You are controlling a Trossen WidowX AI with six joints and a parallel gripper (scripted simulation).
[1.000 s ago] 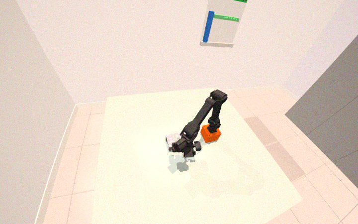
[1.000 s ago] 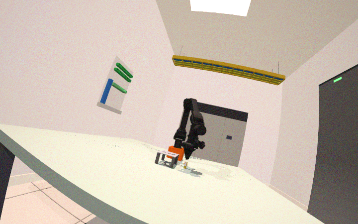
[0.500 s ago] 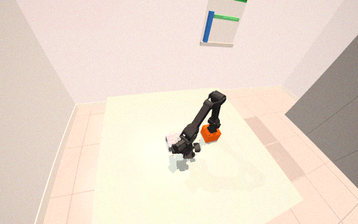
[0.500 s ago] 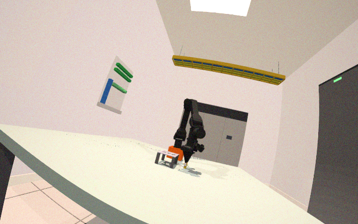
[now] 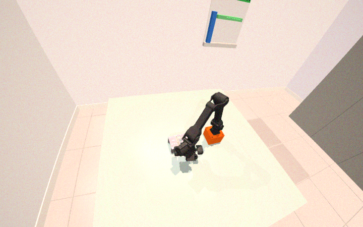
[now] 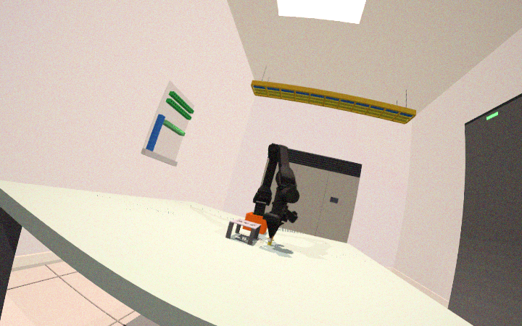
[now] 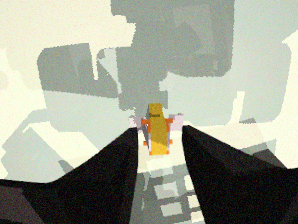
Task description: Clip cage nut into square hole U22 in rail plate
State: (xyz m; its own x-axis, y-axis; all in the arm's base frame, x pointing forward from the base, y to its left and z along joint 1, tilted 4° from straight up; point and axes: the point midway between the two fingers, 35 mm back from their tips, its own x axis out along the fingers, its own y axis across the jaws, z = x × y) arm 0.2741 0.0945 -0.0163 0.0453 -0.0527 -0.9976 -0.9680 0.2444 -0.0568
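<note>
My gripper tip is 1 cm above the cage nut.
</note>
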